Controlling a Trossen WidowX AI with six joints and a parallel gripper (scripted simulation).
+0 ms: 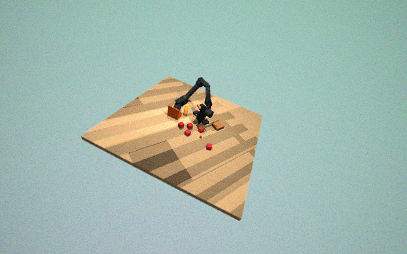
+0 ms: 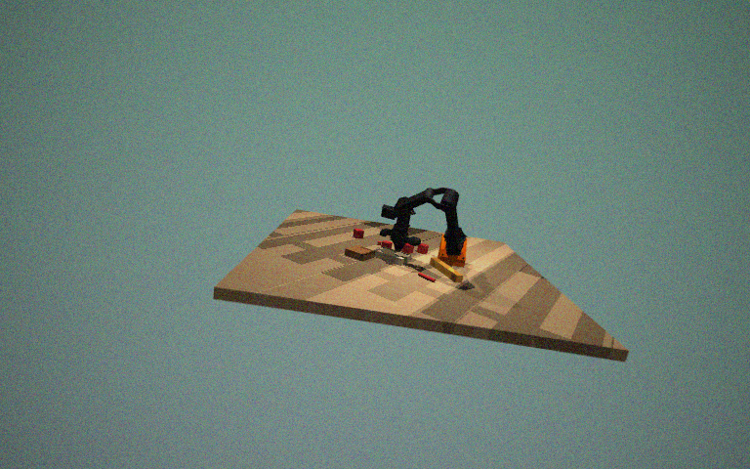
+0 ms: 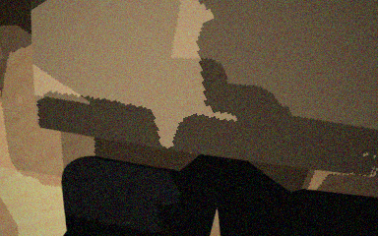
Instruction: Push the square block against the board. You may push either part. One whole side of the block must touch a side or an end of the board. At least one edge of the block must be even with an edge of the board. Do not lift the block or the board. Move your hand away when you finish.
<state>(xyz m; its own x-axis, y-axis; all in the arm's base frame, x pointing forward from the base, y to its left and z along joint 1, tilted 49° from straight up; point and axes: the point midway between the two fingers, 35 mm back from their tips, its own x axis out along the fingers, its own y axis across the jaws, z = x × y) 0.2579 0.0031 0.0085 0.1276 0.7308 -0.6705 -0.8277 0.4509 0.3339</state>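
Now: the pale flat board 3 cm ahead of my gripper tip, 5 cm to the left of it and 1 cm above it. Round my gripper tip: flat brown square block: 17 cm ahead, 8 cm to the left, 1 cm above; thin red piece: 10 cm behind, 26 cm to the left; yellow-brown bar: 20 cm behind, 15 cm to the left, 1 cm above.
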